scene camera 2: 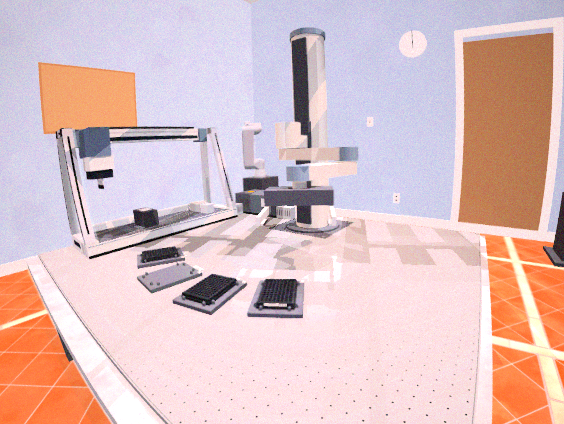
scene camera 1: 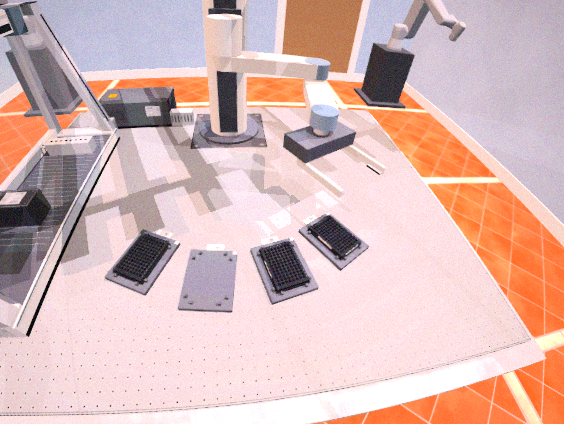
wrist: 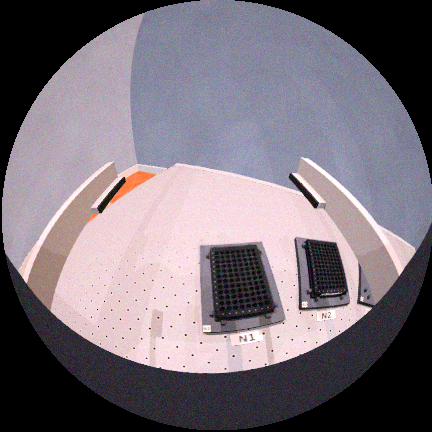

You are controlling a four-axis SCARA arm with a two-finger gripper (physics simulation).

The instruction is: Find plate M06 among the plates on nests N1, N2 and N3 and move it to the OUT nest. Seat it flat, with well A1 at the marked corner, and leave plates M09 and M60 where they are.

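Where they show: gripper, fingertip midpoint: (scene camera 2: 295, 221) (scene camera 1: 364, 181) (wrist: 205, 162); arm's base, origin of the base link: (scene camera 2: 312, 228) (scene camera 1: 229, 131).
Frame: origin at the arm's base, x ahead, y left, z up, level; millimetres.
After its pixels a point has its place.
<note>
A black well plate (scene camera 1: 335, 236) {x 634, y 284, z 35 mm} (scene camera 2: 278, 292) {x 637, y 290, z 37 mm} (wrist: 242, 282) {x 623, y 276, z 37 mm} lies on nest N1, a second black plate (scene camera 1: 284, 265) {x 716, y 129, z 38 mm} (scene camera 2: 212, 288) {x 717, y 144, z 38 mm} (wrist: 326, 267) {x 706, y 129, z 34 mm} on nest N2, and a third (scene camera 1: 142, 257) {x 665, y -220, z 35 mm} (scene camera 2: 161, 254) {x 668, y -194, z 38 mm} on the nest at the far left in scene camera 1. The plates' codes are not readable. The grey OUT nest (scene camera 1: 209, 280) {x 734, y -52, z 25 mm} (scene camera 2: 169, 276) {x 733, y -37, z 25 mm} (wrist: 363, 286) {x 690, y 2, z 25 mm} is bare, with small corner pins and a pale tag at one corner; a finger partly hides it in the wrist view. My gripper (scene camera 1: 362, 181) {x 610, y 324, z 209 mm} (wrist: 205, 162) {x 610, y 324, z 209 mm} is open and empty, above the table on the robot's side of N1.
A framed gantry machine (scene camera 1: 75, 200) {x 472, y -451, z 62 mm} (scene camera 2: 165, 232) {x 503, y -450, z 35 mm} stands on the table beside the third plate, with a black block (scene camera 1: 20, 207) {x 564, y -535, z 130 mm} (scene camera 2: 146, 217) {x 555, y -515, z 107 mm} on its deck. A dark box (scene camera 1: 137, 107) {x -35, y -376, z 107 mm} stands by the arm's column (scene camera 1: 225, 95) {x 77, y -7, z 194 mm} (scene camera 2: 315, 90) {x 47, y 58, z 617 mm}.
</note>
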